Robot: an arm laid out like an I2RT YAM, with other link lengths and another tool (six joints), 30 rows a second.
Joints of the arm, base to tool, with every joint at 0 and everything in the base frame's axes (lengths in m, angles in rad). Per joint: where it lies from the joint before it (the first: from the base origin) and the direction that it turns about. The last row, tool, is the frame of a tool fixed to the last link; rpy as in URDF.
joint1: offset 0 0 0.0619 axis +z
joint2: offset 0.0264 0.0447 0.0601 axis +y
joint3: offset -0.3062 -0.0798 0 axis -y
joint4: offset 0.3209 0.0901 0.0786 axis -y
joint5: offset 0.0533 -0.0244 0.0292 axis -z
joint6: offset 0.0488 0 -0.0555 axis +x
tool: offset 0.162 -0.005 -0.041 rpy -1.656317 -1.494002 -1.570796
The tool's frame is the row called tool.
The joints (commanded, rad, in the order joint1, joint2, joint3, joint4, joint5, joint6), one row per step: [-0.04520, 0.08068, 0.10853, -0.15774, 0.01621, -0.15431]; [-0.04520, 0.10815, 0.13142, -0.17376, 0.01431, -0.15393]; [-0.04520, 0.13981, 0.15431, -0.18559, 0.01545, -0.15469]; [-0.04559, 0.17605, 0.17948, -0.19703, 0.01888, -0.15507]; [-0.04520, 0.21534, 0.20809, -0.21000, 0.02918, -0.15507]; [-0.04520, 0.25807, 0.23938, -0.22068, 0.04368, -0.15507]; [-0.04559, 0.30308, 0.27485, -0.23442, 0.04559, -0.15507]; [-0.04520, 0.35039, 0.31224, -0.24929, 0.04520, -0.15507]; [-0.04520, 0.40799, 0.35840, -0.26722, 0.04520, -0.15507]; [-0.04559, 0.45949, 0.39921, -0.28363, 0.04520, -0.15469]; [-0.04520, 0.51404, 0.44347, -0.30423, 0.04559, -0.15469]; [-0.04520, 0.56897, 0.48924, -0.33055, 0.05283, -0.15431]
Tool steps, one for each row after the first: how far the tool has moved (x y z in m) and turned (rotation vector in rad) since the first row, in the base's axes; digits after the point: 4 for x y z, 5 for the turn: [-0.0009, 0.0005, 0.0017, 0.00157, 0.02054, 0.00183]; [-0.0012, 0.0002, 0.0034, 0.00160, 0.04118, 0.00081]; [-0.0011, -0.0007, 0.0052, 0.00171, 0.06371, -0.00290]; [-0.0010, -0.0027, 0.0079, 0.00096, 0.08742, -0.01265]; [-0.0003, -0.0058, 0.0116, -0.00084, 0.10965, -0.02688]; [0.0012, -0.0064, 0.0162, -0.00045, 0.13293, -0.02908]; [0.0031, -0.0063, 0.0209, 0.00037, 0.15771, -0.02823]; [0.0063, -0.0064, 0.0268, 0.00128, 0.18706, -0.02814]; [0.0095, -0.0067, 0.0314, 0.00253, 0.21412, -0.02853]; [0.0131, -0.0068, 0.0359, 0.00335, 0.24500, -0.02843]; [0.0163, -0.0084, 0.0397, 0.00288, 0.28052, -0.03541]
